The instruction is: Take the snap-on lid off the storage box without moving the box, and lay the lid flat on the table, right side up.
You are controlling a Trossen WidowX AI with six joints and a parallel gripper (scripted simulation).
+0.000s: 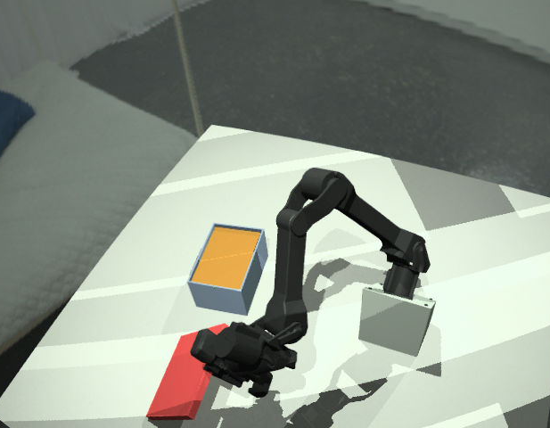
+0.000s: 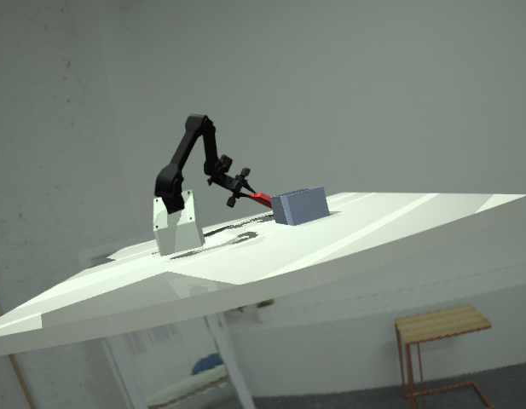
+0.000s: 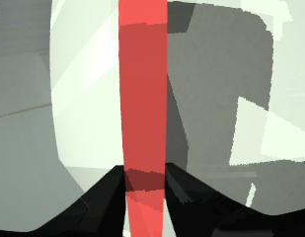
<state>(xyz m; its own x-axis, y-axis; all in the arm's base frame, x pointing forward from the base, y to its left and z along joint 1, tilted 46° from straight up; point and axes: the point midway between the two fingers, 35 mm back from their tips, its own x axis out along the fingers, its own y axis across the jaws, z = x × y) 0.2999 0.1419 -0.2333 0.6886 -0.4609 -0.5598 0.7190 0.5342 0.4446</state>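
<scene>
Right now the red lid is 70 mm ahead of my gripper tip, 10 mm to the left of it and 50 mm below it. The rest, counted from my gripper tip: storage box (100 mm ahead, 320 mm to the right, 60 mm below).
</scene>
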